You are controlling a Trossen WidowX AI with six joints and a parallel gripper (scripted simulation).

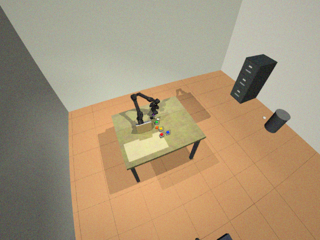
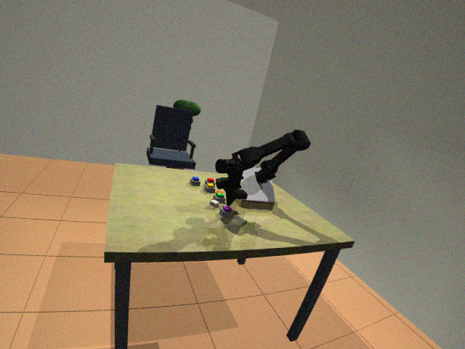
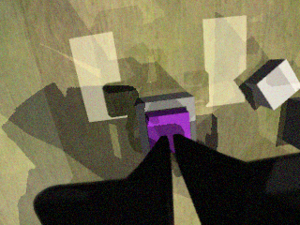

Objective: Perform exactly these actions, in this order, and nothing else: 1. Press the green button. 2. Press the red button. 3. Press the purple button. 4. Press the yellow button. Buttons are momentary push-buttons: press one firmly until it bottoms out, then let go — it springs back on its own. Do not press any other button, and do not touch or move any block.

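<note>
Now: gripper tip 2 cm above the purple button. From my gripper tip the other things lie so: grey block: 2 cm ahead, 10 cm to the right, 4 cm below; orange block: 6 cm behind, 23 cm to the right, 4 cm below; green button: 3 cm behind, 15 cm to the right, 2 cm below.
</note>
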